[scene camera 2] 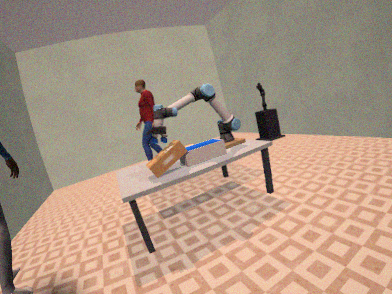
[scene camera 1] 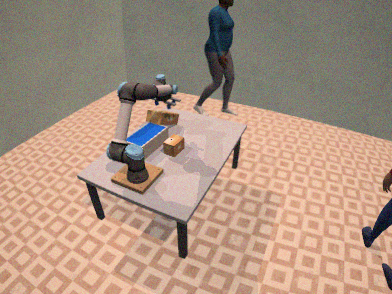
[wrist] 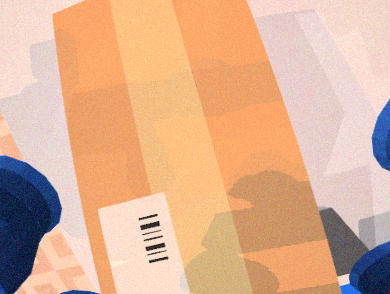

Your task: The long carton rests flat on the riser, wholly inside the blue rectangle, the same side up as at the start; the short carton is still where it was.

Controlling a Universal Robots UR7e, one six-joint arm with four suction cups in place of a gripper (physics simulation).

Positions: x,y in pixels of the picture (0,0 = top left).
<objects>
My suction head (wrist: pixel 38 209) holds nothing. The cup hangs 14 cm from the middle of a long carton (scene camera 2: pixel 175 150), above it.
</objects>
